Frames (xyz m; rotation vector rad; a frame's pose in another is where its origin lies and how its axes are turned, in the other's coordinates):
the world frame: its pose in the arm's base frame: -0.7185 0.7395 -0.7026 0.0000 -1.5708 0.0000
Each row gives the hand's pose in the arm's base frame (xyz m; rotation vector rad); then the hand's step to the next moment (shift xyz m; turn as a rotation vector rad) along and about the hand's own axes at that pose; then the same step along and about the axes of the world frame.
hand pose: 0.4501 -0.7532 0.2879 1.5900 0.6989 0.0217
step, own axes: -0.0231 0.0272 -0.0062 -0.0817 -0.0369 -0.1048
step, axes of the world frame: 0.0346 -0.0040 0.0099 0.0151 0.0571 0.1246
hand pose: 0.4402 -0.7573 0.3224 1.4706 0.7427 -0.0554
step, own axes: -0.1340 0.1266 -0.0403 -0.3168 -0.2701 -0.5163
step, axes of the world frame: 0.1781 0.0008 0.0623 -0.0439 0.3029 0.5884
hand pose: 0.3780 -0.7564 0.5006 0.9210 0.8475 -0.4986
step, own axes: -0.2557 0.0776 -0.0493 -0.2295 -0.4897 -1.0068
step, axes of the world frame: 0.2287 0.0896 0.1162 -0.3822 0.6002 0.8943
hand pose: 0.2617 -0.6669 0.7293 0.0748 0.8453 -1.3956
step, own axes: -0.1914 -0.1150 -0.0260 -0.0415 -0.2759 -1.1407
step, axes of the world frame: 0.1371 0.1463 0.1018 -0.6734 0.5612 0.7815
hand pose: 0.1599 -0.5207 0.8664 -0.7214 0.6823 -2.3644
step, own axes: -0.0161 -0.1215 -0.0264 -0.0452 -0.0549 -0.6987
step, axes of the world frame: 0.0490 0.1042 0.0497 -0.4880 0.2756 0.4233
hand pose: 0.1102 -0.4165 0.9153 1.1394 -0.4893 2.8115
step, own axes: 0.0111 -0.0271 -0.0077 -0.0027 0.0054 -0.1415
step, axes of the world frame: 0.0096 0.0275 0.0083 -0.0988 0.0398 0.0934
